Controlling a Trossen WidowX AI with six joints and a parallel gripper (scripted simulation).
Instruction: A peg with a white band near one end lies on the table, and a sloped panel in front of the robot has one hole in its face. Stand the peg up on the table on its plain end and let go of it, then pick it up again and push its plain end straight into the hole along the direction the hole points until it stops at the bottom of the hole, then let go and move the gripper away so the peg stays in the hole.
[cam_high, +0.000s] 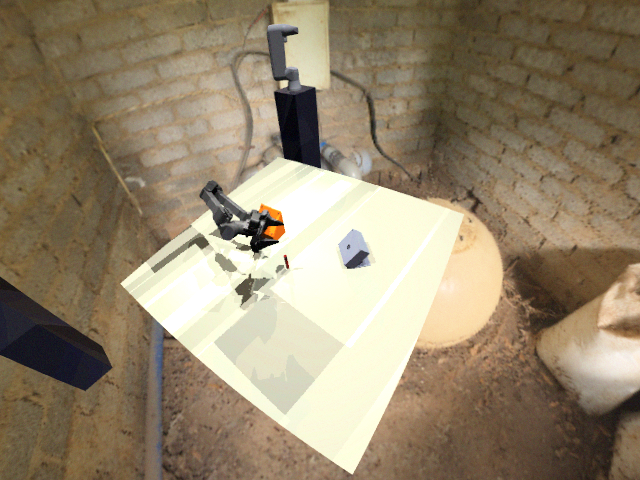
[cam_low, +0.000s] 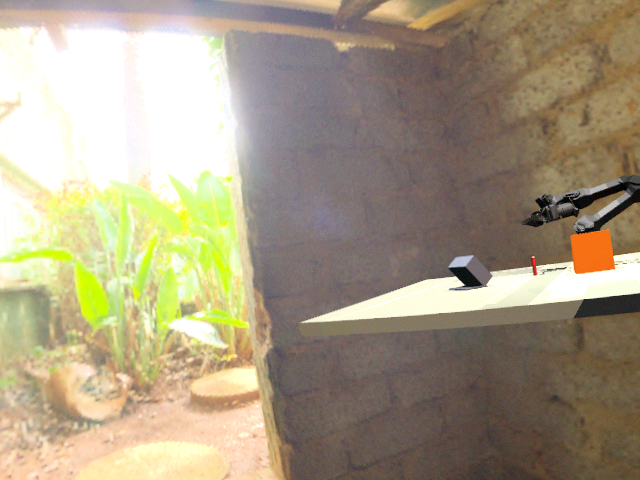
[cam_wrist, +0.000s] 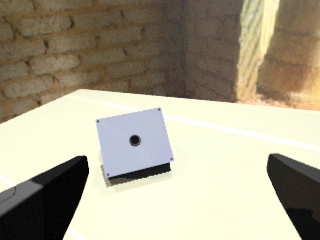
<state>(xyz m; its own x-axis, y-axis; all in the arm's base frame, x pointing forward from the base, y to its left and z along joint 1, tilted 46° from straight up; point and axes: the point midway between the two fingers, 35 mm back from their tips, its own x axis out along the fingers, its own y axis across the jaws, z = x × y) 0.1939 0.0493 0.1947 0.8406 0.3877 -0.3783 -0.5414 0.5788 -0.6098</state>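
The red peg is 160 mm below my gripper tip and 10 mm to the right of it. Round my gripper tip: sloped panel 220 mm to the left, 190 mm ahead, 160 mm below.
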